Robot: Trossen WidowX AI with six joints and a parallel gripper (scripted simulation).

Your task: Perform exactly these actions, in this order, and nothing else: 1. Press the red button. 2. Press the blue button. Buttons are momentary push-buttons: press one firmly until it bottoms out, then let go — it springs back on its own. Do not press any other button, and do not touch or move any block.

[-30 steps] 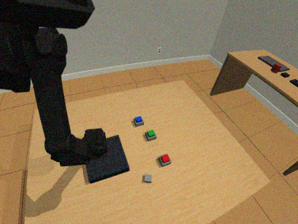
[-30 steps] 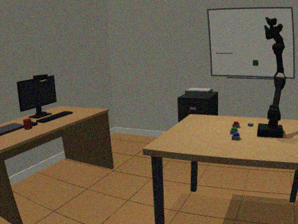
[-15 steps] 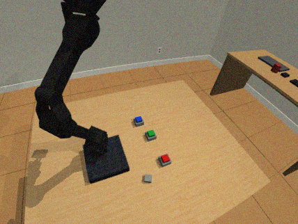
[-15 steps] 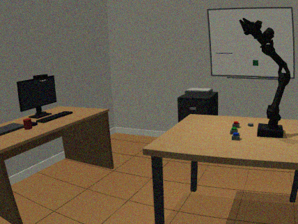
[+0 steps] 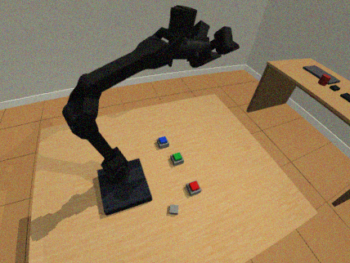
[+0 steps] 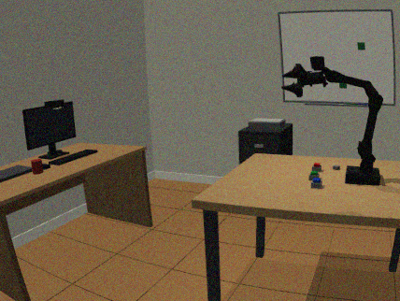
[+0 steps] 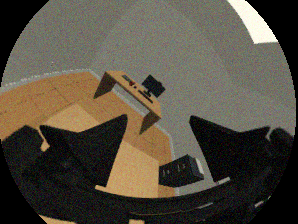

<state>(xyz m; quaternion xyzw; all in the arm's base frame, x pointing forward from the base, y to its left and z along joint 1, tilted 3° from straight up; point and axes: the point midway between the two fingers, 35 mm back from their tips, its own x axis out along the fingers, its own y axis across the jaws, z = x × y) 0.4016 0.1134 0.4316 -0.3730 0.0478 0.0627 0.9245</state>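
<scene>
Right now my gripper tip is 46 cm above the red button, 21 cm to the left of it and 13 cm past it. The rest, counted from my gripper tip: blue button: 46 cm below, 19 cm behind, 6 cm to the left; then green button: 46 cm below, 15 cm behind, 5 cm to the right; then small grey block: 48 cm below, 27 cm to the right, 24 cm behind.
</scene>
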